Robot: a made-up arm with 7 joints. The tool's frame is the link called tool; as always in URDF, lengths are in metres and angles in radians. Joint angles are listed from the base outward. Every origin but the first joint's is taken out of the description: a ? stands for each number. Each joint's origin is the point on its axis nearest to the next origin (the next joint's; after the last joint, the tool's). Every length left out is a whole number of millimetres.
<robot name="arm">
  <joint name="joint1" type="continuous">
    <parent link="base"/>
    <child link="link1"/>
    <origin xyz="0 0.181 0" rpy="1.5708 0 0"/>
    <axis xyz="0 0 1"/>
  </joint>
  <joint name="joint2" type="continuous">
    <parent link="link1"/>
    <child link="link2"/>
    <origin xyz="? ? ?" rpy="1.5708 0 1.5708"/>
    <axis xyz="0 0 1"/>
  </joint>
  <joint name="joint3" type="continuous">
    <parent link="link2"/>
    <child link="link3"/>
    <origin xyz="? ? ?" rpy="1.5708 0 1.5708"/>
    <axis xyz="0 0 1"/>
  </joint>
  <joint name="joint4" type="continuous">
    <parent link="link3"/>
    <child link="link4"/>
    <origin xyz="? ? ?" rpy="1.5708 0 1.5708"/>
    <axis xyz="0 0 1"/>
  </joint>
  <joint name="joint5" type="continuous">
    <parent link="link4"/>
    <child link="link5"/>
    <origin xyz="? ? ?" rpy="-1.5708 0 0"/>
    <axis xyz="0 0 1"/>
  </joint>
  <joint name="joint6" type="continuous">
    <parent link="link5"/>
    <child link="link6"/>
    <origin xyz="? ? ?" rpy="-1.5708 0 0"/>
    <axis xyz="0 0 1"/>
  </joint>
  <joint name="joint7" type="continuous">
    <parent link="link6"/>
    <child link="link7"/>
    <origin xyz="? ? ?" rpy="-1.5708 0 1.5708"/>
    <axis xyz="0 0 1"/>
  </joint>
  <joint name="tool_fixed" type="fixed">
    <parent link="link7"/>
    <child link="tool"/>
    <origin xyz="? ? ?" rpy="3.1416 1.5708 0"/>
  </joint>
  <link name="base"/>
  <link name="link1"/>
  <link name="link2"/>
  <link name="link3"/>
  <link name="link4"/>
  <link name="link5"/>
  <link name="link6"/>
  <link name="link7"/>
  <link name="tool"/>
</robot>
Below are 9 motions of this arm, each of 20 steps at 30 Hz.
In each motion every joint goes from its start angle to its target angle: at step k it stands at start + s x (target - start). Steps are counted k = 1, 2, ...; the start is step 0. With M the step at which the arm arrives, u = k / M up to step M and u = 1 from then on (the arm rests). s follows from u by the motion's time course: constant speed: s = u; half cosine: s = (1 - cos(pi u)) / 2; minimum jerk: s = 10 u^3 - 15 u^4 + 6 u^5.
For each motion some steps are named. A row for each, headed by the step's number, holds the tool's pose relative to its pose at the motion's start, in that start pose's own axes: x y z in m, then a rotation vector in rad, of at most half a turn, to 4 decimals.
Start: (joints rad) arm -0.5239 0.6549 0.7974 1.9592 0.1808 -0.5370 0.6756
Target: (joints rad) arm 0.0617 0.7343 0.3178 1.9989 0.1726 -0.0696 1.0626
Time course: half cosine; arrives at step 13
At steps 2, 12, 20:
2: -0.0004 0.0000 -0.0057 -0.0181 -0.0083 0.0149
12: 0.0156 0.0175 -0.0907 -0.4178 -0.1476 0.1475
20: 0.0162 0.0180 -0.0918 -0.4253 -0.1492 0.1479

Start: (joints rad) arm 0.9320 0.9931 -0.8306 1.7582 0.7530 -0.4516 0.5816
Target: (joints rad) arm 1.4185 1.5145 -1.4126 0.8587 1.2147 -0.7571 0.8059
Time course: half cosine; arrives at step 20
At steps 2, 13, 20:
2: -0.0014 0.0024 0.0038 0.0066 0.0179 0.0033
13: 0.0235 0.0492 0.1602 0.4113 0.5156 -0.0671
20: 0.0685 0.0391 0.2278 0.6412 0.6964 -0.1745

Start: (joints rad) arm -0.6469 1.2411 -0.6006 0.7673 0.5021 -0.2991 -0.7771
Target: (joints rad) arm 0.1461 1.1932 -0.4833 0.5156 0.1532 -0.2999 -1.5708
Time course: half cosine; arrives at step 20
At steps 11, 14, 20:
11: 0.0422 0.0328 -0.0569 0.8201 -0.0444 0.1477
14: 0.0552 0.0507 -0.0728 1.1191 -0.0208 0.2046
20: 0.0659 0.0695 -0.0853 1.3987 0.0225 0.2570

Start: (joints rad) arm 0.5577 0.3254 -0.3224 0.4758 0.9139 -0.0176 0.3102
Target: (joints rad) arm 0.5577 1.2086 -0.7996 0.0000 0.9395 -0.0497 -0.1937
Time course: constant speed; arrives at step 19
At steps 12, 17, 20:
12: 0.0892 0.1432 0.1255 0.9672 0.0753 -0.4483
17: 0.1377 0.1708 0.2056 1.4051 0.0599 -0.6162
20: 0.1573 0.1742 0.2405 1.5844 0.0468 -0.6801

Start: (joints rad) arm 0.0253 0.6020 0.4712 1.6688 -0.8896 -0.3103 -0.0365
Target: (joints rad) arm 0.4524 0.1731 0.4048 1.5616 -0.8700 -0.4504 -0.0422
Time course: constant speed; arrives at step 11
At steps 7, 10, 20:
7: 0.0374 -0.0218 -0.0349 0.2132 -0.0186 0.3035
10: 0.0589 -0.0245 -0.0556 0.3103 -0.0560 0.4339
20: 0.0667 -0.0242 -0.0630 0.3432 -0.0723 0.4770

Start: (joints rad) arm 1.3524 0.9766 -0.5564 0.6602 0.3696 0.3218 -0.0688
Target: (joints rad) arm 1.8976 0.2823 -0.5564 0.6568 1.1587 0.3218 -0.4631
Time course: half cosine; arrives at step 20
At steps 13, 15, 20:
13: 0.1573 -0.0890 0.0423 -0.3701 -0.2185 0.8246
15: 0.1869 -0.0976 0.0612 -0.4663 -0.2306 0.9335
20: 0.2197 -0.1051 0.0874 -0.5889 -0.2352 1.0405

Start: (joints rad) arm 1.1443 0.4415 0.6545 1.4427 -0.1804 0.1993 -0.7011
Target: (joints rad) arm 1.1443 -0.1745 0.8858 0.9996 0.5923 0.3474 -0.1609
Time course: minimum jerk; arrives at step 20
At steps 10, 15, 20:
10: -0.0643 -0.0184 0.0684 -0.3431 0.7649 0.2695
15: -0.0954 -0.0263 0.1484 -0.4955 1.3287 0.6244
20: -0.0993 -0.0268 0.1721 -0.5074 1.4657 0.7357

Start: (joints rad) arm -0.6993 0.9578 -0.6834 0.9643 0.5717 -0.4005 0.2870
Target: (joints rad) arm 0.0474 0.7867 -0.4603 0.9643 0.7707 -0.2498 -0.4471
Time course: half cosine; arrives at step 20
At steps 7, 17, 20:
7: 0.0434 0.0282 -0.0262 0.3485 -0.1950 0.0696
17: 0.1703 0.0946 -0.0398 1.0552 -0.6604 0.4536
20: 0.1811 0.0993 -0.0376 1.1000 -0.6952 0.4978

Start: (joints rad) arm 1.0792 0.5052 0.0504 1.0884 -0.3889 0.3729 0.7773
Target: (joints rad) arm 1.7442 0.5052 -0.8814 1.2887 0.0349 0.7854 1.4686
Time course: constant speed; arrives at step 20
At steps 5, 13, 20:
5: 0.0558 -0.0033 -0.0024 -0.2399 -0.0828 -0.0937
13: 0.1320 -0.0188 0.0090 -0.6166 -0.0993 -0.2874
20: 0.1800 -0.0386 0.0267 -0.9173 0.0217 -0.4518

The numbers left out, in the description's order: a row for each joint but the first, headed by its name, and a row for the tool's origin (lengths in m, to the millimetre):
joint2: 0 0 0
joint3: -0.198 0 0
joint4: 0 0 0
joint5: 0 -0.168 0
joint6: 0 0 0
joint7: 0 0 0
tool: 0 0 0

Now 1 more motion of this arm.
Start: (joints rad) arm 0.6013 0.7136 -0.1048 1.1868 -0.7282 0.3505 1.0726
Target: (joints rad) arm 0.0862 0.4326 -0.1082 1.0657 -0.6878 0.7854 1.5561
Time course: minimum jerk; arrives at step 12
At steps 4, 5, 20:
4: -0.0034 -0.0313 -0.0234 -0.2431 0.0575 0.0930
5: -0.0064 -0.0535 -0.0363 -0.4006 0.0978 0.1569
20: -0.0273 -0.1737 -0.0685 -1.1277 0.3200 0.5142

